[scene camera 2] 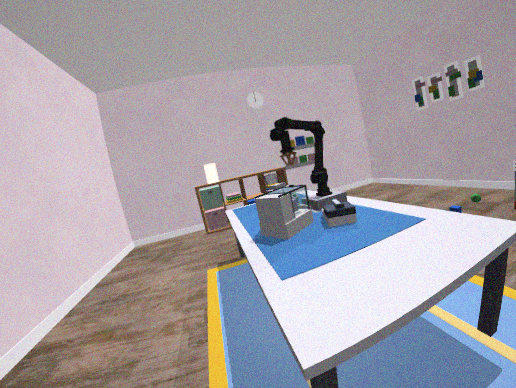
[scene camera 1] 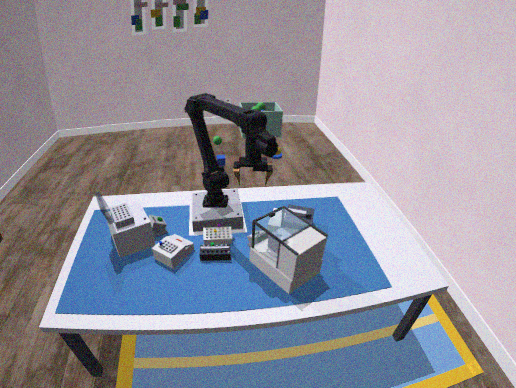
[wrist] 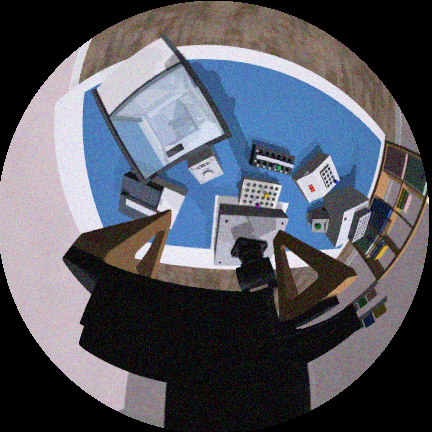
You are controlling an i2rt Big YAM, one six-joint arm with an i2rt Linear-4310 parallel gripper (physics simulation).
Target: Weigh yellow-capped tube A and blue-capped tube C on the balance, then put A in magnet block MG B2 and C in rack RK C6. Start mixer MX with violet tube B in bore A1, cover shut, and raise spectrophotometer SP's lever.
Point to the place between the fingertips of my gripper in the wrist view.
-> At 227, 226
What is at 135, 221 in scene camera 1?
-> A grey mixer.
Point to a balance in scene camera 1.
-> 287, 248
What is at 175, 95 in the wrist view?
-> A balance.
